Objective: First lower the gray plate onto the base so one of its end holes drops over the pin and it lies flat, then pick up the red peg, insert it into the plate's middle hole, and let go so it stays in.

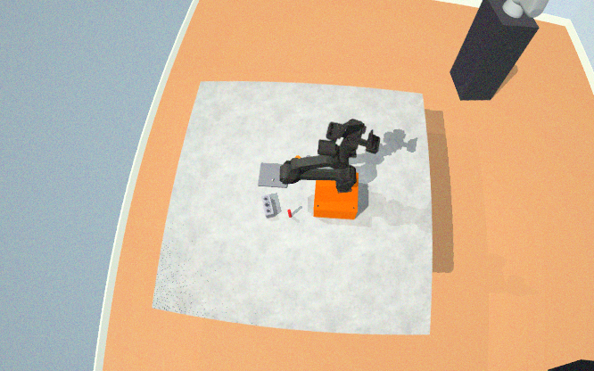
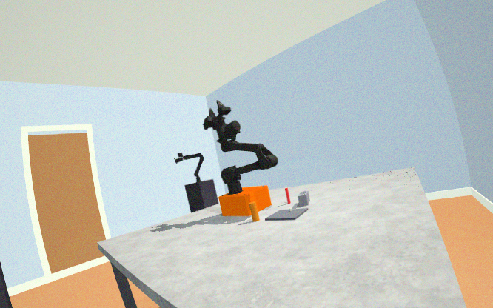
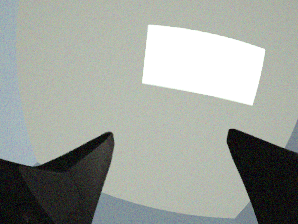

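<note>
Now: gripper tip 570 mm above the gray plate, 370 mm short of it and 40 mm to the right of it. Also, from my gripper tip: red peg 560 mm below, 270 mm ahead, 90 mm to the left; gray base 600 mm below, 340 mm ahead, 110 mm to the right.
</note>
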